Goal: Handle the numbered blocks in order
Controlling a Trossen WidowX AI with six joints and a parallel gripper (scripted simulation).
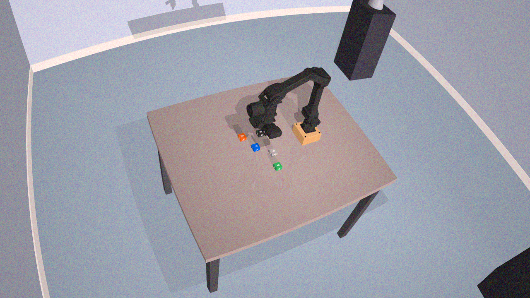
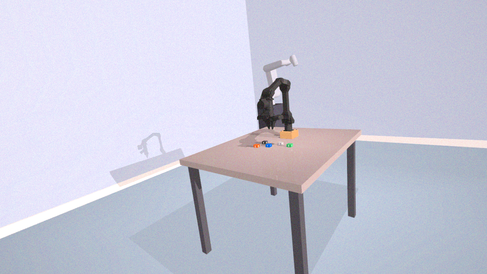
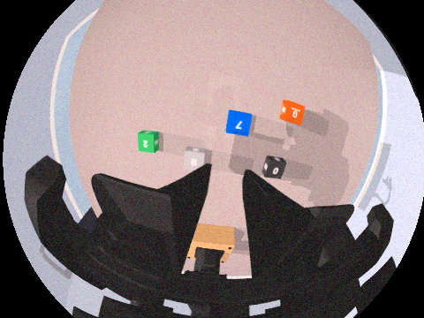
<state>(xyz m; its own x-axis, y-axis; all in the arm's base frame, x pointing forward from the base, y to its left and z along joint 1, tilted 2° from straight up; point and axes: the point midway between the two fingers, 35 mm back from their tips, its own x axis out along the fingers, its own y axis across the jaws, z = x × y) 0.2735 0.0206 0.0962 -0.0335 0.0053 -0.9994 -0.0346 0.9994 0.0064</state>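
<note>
Now: the grey block 110 mm below my gripper tip, 50 mm behind it and 40 mm to the left of it. Also, from my gripper tip: orange block 110 mm below, 100 mm to the right, 60 mm ahead; blue block 110 mm below, 20 mm to the right, 20 mm ahead; black block 110 mm below, 90 mm to the right, 40 mm behind.
</note>
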